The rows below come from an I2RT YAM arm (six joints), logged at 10 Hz.
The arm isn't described. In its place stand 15 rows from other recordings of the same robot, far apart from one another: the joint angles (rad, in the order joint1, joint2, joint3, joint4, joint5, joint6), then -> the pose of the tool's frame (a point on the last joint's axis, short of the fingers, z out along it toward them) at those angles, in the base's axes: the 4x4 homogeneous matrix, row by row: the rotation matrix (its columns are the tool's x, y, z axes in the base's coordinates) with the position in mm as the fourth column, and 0 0 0 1 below.
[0.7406 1.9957 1.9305 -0.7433 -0.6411 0.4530] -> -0.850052 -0.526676 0.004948 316.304; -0.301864 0.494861 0.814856 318.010; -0.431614 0.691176 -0.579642 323.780; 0 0 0 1
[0.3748 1.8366 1.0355 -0.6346 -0.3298 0.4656] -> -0.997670 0.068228 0.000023 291.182; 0.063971 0.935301 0.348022 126.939; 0.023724 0.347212 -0.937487 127.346; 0 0 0 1
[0.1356 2.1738 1.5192 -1.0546 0.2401 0.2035] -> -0.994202 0.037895 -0.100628 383.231; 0.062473 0.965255 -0.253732 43.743; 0.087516 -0.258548 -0.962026 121.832; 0 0 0 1
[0.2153 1.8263 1.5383 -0.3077 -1.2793 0.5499] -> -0.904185 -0.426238 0.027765 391.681; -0.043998 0.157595 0.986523 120.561; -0.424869 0.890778 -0.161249 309.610; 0 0 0 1
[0.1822 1.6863 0.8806 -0.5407 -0.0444 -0.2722] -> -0.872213 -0.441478 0.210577 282.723; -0.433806 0.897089 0.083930 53.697; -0.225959 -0.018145 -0.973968 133.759; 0 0 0 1
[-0.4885 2.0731 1.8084 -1.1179 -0.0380 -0.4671] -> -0.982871 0.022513 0.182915 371.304; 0.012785 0.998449 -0.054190 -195.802; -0.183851 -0.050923 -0.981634 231.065; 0 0 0 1
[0.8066 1.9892 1.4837 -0.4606 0.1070 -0.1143] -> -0.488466 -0.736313 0.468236 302.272; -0.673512 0.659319 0.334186 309.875; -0.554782 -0.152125 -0.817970 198.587; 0 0 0 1
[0.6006 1.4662 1.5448 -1.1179 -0.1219 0.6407] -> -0.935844 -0.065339 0.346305 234.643; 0.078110 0.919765 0.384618 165.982; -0.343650 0.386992 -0.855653 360.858; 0 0 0 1
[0.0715 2.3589 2.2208 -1.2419 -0.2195 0.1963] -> -0.982169 0.082231 0.169062 476.953; 0.120505 0.965604 0.230408 41.932; -0.144301 0.246672 -0.958295 218.601; 0 0 0 1
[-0.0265 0.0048 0.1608 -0.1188 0.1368 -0.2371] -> -0.002026 0.166668 0.986011 97.732; -0.232718 0.958863 -0.162557 -7.447; -0.972542 -0.229792 0.036844 216.169; 0 0 0 1
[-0.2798 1.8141 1.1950 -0.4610 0.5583 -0.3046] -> -0.950888 0.198096 0.237846 347.565; 0.008561 0.784932 -0.619522 -119.490; -0.309418 -0.587060 -0.748079 184.517; 0 0 0 1
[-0.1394 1.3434 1.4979 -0.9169 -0.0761 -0.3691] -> -0.668237 -0.168321 0.724656 270.249; -0.269495 0.962680 -0.024905 -35.185; -0.693420 -0.211934 -0.688660 392.068; 0 0 0 1
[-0.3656 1.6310 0.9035 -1.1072 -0.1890 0.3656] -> -0.700091 0.693003 -0.172105 217.505; 0.643995 0.716904 0.267056 -76.101; 0.308454 0.076129 -0.948188 153.714; 0 0 0 1
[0.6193 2.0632 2.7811 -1.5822 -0.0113 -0.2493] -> -0.455550 -0.721090 0.522019 293.735; -0.627718 0.675999 0.385999 209.884; -0.631224 -0.151838 -0.760592 469.126; 0 0 0 1
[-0.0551 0.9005 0.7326 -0.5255 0.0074 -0.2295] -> -0.635273 -0.086021 0.767482 191.563; -0.192791 0.979978 -0.049742 -10.829; -0.747836 -0.179564 -0.639138 268.545; 0 0 0 1
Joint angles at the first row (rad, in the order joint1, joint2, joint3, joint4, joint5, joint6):
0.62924, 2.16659, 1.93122, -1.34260, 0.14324, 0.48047
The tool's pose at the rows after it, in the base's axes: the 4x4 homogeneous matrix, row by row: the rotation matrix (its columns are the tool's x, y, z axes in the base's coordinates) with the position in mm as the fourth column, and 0 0 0 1 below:
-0.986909 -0.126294 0.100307 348.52; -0.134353 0.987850 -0.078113 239.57; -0.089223 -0.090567 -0.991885 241.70; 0 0 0 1
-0.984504 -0.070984 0.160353 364.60; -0.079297 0.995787 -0.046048 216.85; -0.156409 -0.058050 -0.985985 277.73; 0 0 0 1
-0.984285 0.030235 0.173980 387.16; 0.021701 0.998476 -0.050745 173.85; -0.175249 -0.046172 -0.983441 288.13; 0 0 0 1
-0.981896 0.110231 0.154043 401.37; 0.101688 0.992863 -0.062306 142.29; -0.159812 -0.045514 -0.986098 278.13; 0 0 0 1
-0.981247 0.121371 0.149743 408.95; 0.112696 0.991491 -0.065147 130.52; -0.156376 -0.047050 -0.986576 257.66; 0 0 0 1
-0.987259 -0.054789 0.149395 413.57; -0.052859 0.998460 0.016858 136.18; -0.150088 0.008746 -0.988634 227.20; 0 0 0 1
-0.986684 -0.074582 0.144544 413.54; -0.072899 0.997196 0.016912 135.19; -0.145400 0.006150 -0.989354 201.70; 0 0 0 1
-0.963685 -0.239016 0.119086 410.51; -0.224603 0.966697 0.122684 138.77; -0.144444 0.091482 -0.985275 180.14; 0 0 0 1
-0.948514 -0.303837 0.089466 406.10; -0.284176 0.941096 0.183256 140.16; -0.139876 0.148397 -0.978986 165.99; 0 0 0 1
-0.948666 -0.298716 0.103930 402.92; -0.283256 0.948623 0.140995 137.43; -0.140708 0.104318 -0.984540 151.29; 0 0 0 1
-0.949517 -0.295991 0.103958 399.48; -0.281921 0.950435 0.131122 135.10; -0.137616 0.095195 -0.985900 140.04; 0 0 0 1
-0.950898 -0.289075 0.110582 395.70; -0.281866 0.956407 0.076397 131.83; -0.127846 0.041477 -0.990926 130.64; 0 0 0 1
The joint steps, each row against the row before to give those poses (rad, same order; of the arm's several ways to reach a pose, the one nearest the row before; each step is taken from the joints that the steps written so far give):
-0.01679, -0.00420, 0.06371, -0.02328, -0.02136, -0.00154
-0.06559, -0.01031, 0.12547, -0.05910, 0.00115, -0.01485
-0.11483, -0.00037, 0.04047, -0.01681, -0.00382, -0.01412
-0.08203, 0.00343, -0.03435, 0.02404, -0.00763, -0.00002
-0.03205, 0.00037, -0.08165, 0.08050, -0.00267, -0.02060
0.00269, 0.00612, -0.11214, 0.14306, -0.07782, -0.16516
-0.00230, 0.00498, -0.09301, 0.09341, -0.00191, -0.02213
0.00115, 0.00035, -0.08667, 0.09656, -0.10834, -0.15221
0.00076, 0.00038, -0.05722, 0.04959, -0.06714, -0.06065
0.00000, 0.00003, -0.05945, 0.05910, 0.04502, 0.00076
-0.00190, -0.00003, -0.04661, 0.04314, 0.00915, -0.00038
0.00000, 0.00002, -0.03850, 0.02707, 0.05417, 0.00039

